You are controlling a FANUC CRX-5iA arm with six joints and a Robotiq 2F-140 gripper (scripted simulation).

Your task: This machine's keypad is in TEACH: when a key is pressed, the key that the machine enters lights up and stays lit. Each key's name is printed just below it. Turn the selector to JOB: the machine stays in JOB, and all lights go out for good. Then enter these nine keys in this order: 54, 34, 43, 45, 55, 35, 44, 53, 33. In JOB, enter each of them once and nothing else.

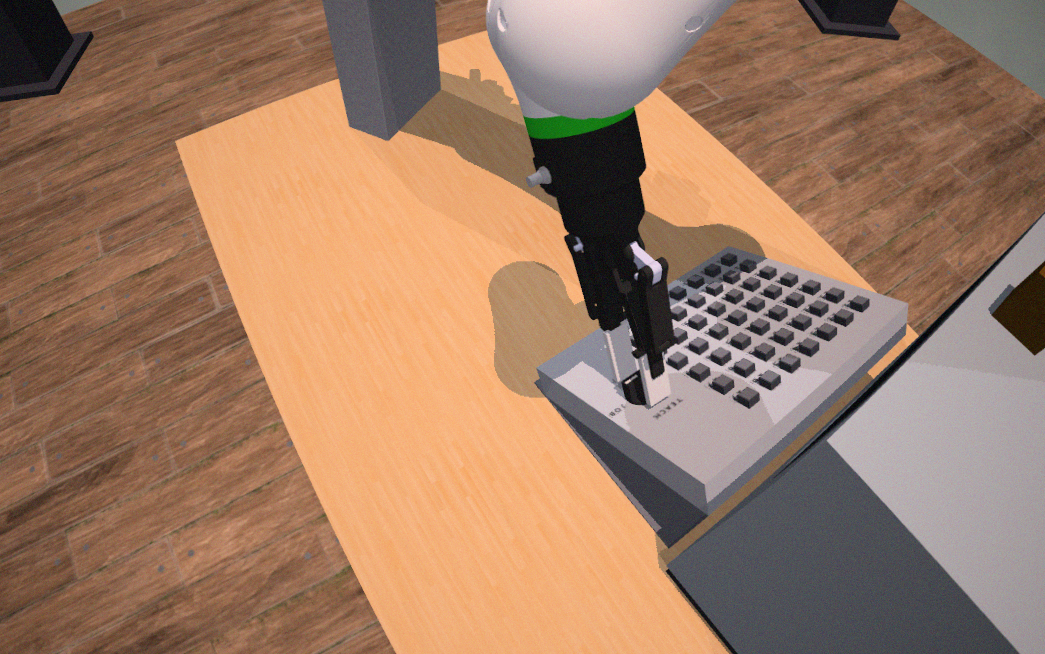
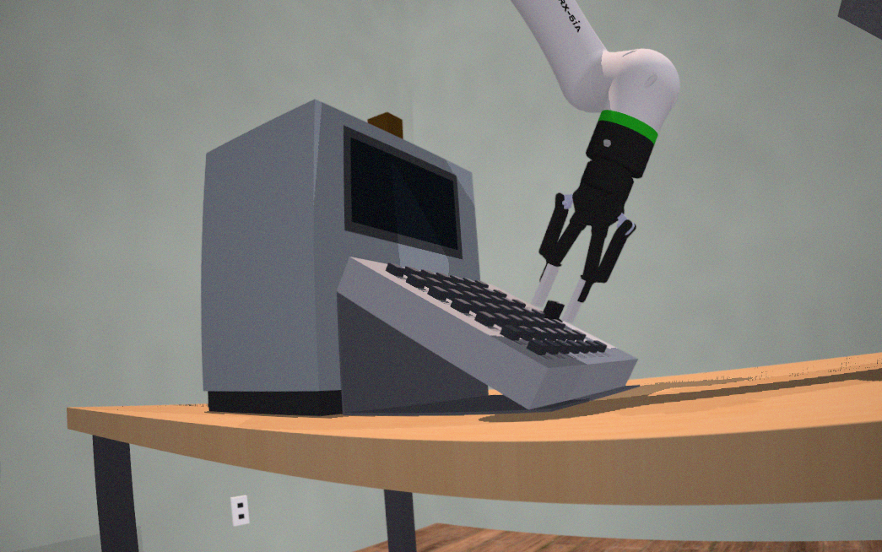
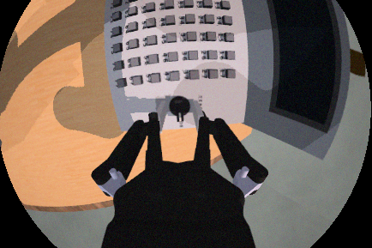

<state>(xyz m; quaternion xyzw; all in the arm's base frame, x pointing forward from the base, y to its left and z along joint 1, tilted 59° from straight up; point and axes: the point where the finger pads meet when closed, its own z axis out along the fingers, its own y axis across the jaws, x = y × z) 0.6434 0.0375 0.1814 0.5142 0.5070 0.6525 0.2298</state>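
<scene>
Now: the black selector knob 20 mm below my hand and 10 mm ahead of it. From my hand the other things lie so: grey keypad panel 120 mm to the left, 70 mm below, 20 mm behind; then key 170 mm to the left, 90 mm behind, 30 mm below.
</scene>
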